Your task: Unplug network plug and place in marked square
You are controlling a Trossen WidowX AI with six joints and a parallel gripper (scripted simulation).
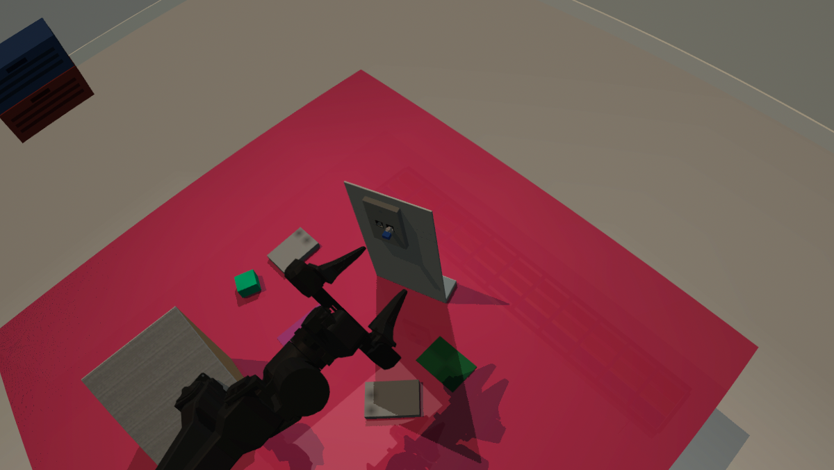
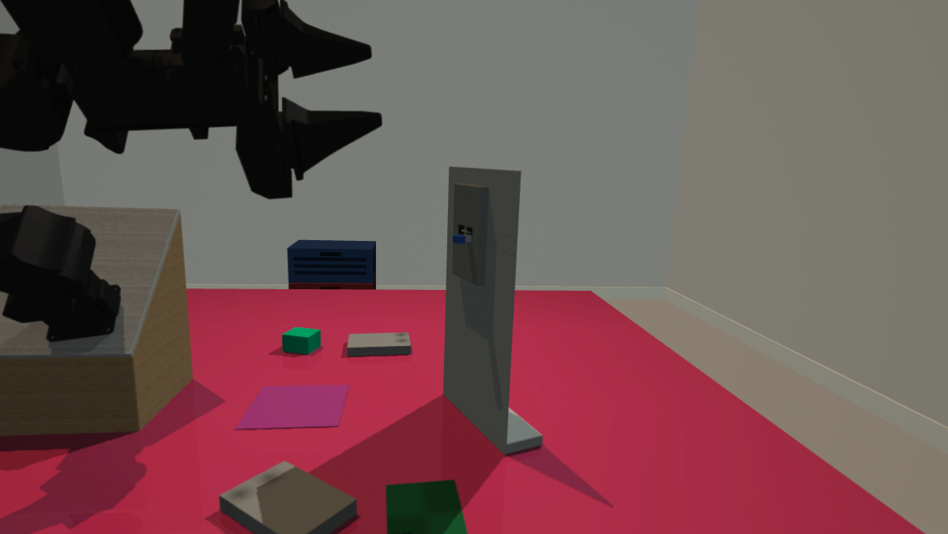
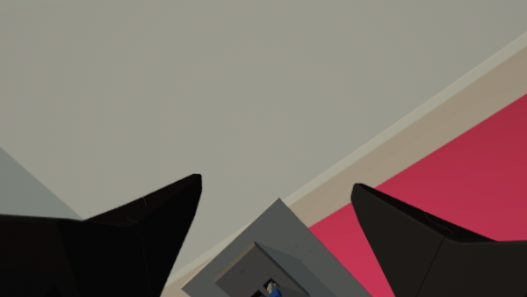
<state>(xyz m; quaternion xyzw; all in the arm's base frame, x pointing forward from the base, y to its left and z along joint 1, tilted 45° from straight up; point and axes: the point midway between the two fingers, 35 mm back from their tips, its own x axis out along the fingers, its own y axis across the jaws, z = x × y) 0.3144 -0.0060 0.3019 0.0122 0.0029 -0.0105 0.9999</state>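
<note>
Now: gripper tip 11 cm short of the network plug, 13 cm to the right of it and 15 cm above it. From my gripper tip the other things lie so: thin pale tab (12 cm ahead, 13 cm to the left, 14 cm below); then dark green tile (4 cm ahead, 4 cm to the right, 38 cm below); then grey panel (13 cm ahead, 14 cm to the left, 24 cm below).
</note>
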